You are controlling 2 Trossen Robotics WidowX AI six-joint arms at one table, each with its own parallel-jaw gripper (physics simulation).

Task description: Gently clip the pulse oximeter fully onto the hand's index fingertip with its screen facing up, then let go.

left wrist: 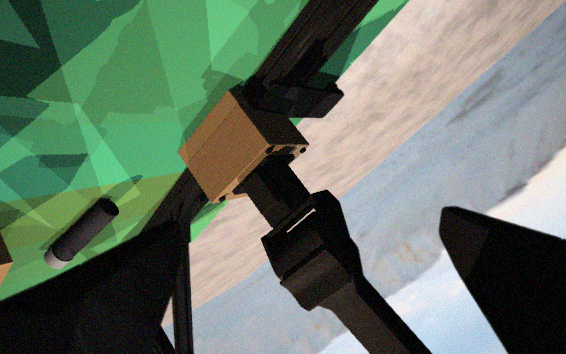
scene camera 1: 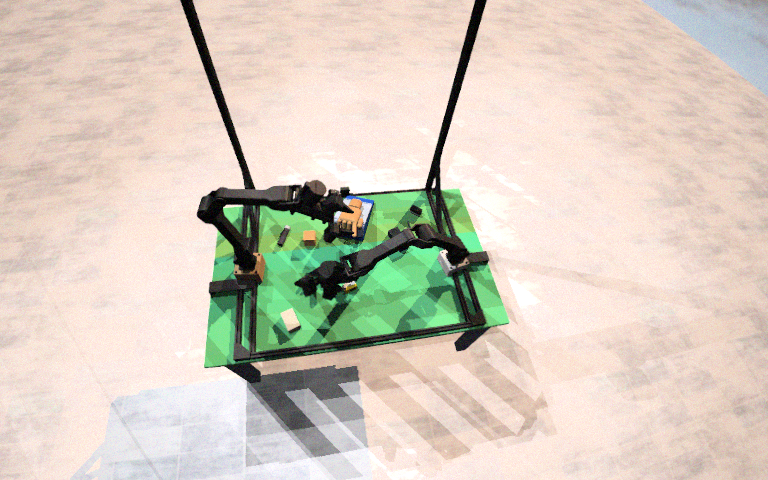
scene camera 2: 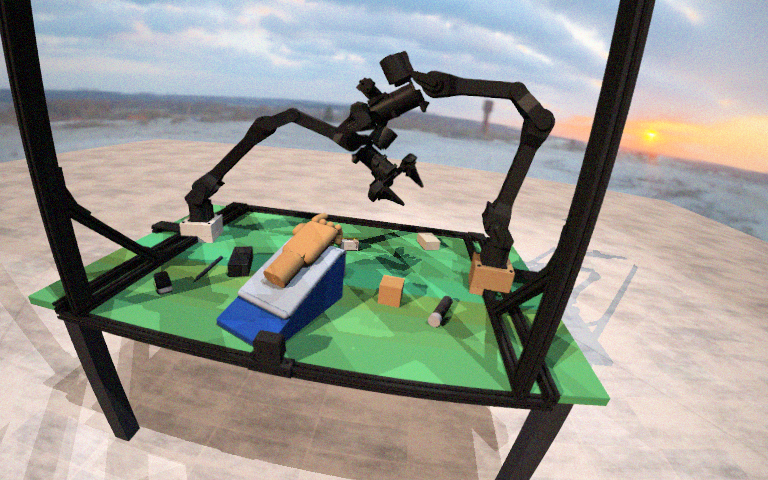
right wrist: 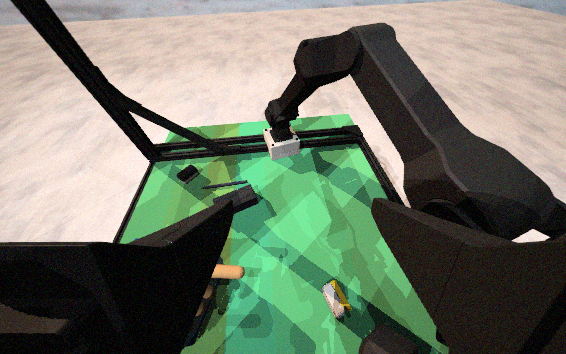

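Seen in the pictures: left gripper, fingertip midpoint: (left wrist: 311, 227) (scene camera 2: 413, 195); right gripper, fingertip midpoint: (scene camera 1: 353, 222) (scene camera 2: 341, 131) (right wrist: 302, 205); left arm's base at its link origin: (scene camera 1: 454, 257) (scene camera 2: 201, 218) (right wrist: 280, 134); right arm's base at its link origin: (left wrist: 263, 172) (scene camera 1: 247, 263) (scene camera 2: 493, 262).
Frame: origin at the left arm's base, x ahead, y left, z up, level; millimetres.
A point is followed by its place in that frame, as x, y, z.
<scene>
The tan hand (scene camera 1: 352, 217) @(377, -280, 99) (scene camera 2: 306, 247) @(372, -347, 77) lies palm down on a blue wedge with a grey pad (scene camera 1: 368, 206) (scene camera 2: 308, 305). One of its fingers (right wrist: 228, 271) shows in the right wrist view. The small white and yellow pulse oximeter (scene camera 1: 350, 287) @(472, -32, -27) (scene camera 2: 350, 244) @(474, -59, -37) (right wrist: 336, 298) @(473, -44, -28) lies on the green table (scene camera 1: 411, 295) @(237, 78, -59) (scene camera 2: 392, 343) @(549, -479, -59), a little beyond the fingertips. My left gripper (scene camera 1: 316, 291) (scene camera 2: 401, 186) is open and empty, high above the table near the oximeter. My right gripper (scene camera 1: 341, 221) @(429, -117, 297) (scene camera 2: 364, 111) (right wrist: 302, 205) @(429, -117, 297) is open and empty, high above the hand.
An orange cube (scene camera 1: 309, 237) @(566, -312, -9) (scene camera 2: 391, 290) @(560, -349, -18), a dark cylinder (scene camera 1: 283, 235) @(672, -378, -34) (scene camera 2: 440, 310) @(662, -402, -33) and a cream block (scene camera 1: 290, 319) @(735, 18, -29) (scene camera 2: 429, 241) @(729, -22, -29) lie on the table. A black block (scene camera 2: 240, 261) @(192, -228, -25) (right wrist: 241, 197) @(187, -175, -24), a pen (scene camera 2: 208, 268) @(105, -224, -52) (right wrist: 225, 184) @(106, -214, -51) and a small black piece (scene camera 2: 163, 282) @(47, -342, -29) (right wrist: 187, 173) @(44, -315, -28) lie near the left arm's base.
</scene>
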